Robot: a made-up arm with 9 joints. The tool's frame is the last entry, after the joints.
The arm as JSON. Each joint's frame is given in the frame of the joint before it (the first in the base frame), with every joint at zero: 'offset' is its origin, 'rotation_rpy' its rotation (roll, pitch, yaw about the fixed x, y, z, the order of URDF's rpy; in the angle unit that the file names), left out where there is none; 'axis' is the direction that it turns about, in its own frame. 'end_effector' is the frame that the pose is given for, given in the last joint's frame.
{
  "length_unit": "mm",
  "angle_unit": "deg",
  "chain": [
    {
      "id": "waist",
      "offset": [
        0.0,
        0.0,
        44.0
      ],
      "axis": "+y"
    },
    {
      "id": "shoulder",
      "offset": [
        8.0,
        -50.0,
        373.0
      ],
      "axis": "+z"
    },
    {
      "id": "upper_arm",
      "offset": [
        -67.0,
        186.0,
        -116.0
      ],
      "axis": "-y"
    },
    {
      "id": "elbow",
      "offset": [
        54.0,
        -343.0,
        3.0
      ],
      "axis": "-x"
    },
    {
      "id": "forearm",
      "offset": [
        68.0,
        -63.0,
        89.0
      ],
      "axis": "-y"
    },
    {
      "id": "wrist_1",
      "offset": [
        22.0,
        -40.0,
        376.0
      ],
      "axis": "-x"
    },
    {
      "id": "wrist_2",
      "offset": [
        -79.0,
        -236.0,
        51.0
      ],
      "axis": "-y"
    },
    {
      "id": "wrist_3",
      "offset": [
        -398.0,
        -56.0,
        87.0
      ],
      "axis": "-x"
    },
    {
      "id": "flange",
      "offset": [
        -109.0,
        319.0,
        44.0
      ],
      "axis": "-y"
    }
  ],
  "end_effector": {
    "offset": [
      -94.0,
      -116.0,
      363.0
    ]
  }
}
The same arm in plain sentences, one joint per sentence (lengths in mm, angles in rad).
The arm has nine revolute joints in a row. What follows holds with every joint at zero, and every direction is one of the base frame's.
The first joint sits 44.0 mm along +z from the base frame's origin and rotates about +y.
The second joint sits 8.0 mm along +x and 50.0 mm along -y and 373.0 mm along +z from the first joint and rotates about +z.
The third joint sits 67.0 mm along -x and 186.0 mm along +y and 116.0 mm along -z from the second joint and rotates about -y.
The fourth joint sits 54.0 mm along +x and 343.0 mm along -y and 3.0 mm along +z from the third joint and rotates about -x.
The fifth joint sits 68.0 mm along +x and 63.0 mm along -y and 89.0 mm along +z from the fourth joint and rotates about -y.
The sixth joint sits 22.0 mm along +x and 40.0 mm along -y and 376.0 mm along +z from the fifth joint and rotates about -x.
The seventh joint sits 79.0 mm along -x and 236.0 mm along -y and 51.0 mm along +z from the sixth joint and rotates about -y.
The eighth joint sits 398.0 mm along -x and 56.0 mm along -y and 87.0 mm along +z from the seventh joint and rotates about -x.
The ninth joint sits 109.0 mm along -x and 319.0 mm along +y and 44.0 mm along +z from the eighth joint and rotates about -y.
The tool frame, which is the frame that the pose is given for, sits 94.0 mm along -x and 116.0 mm along -y and 363.0 mm along +z from the ninth joint; its axes are parallel to the base frame's.

